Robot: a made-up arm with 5 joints.
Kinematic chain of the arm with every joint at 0, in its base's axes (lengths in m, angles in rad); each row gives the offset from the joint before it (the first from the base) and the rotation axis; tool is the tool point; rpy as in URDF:
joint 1: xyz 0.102 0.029 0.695 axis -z
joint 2: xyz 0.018 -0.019 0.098 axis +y
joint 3: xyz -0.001 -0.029 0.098 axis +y
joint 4: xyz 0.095 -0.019 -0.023 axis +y
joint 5: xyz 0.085 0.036 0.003 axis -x
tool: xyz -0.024 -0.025 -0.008 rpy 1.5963 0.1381 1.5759
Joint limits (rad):
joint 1: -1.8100..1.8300
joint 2: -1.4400..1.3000
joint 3: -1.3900..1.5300
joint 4: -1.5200..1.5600
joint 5: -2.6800..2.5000
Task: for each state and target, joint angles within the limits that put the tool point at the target. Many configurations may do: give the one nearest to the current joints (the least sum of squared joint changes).
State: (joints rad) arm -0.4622 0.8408 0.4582 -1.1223 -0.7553
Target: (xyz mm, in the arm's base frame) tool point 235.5 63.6 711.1
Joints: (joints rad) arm -0.5706 0.9524 0.5267 -1.0725 -0.7868
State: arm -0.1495 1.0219 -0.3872 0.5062 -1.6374
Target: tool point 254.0 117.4 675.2
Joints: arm -0.6392 1.2968 -0.5494 0.3623 -1.7051
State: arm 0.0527 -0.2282 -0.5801 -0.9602 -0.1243
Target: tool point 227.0 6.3 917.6
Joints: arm -0.2663 -0.3476 0.2943 -1.0471 -0.1266
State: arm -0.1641 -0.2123 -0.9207 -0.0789 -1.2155
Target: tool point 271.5 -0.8 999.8
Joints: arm -0.0294 0.3843 -1.3864 -0.1839 -1.1170
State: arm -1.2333 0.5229 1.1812 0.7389 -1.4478
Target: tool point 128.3 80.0 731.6
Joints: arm -1.5078 0.3403 0.7132 0.5533 -1.5693
